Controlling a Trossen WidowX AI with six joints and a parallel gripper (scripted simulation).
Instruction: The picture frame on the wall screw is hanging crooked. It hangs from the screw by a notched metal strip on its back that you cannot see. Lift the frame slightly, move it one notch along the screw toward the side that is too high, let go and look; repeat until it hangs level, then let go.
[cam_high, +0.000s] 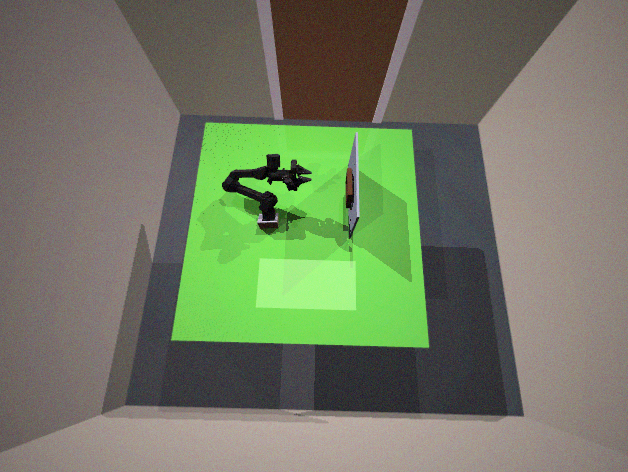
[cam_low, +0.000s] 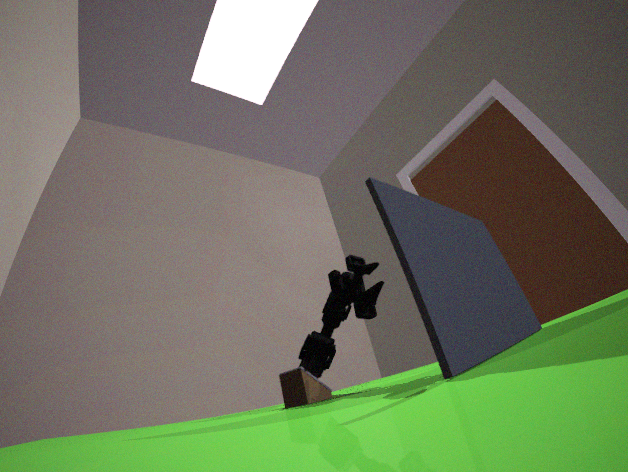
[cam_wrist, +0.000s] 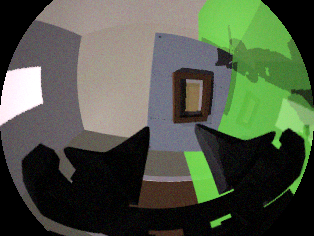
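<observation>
Right now my gripper tip is 20 cm short of the brown picture frame, 9 cm above it and 3 cm to the left of it. From my gripper tip the other things lie so: grey wall panel (22 cm ahead, 11 cm below, 1 cm to the right).
</observation>
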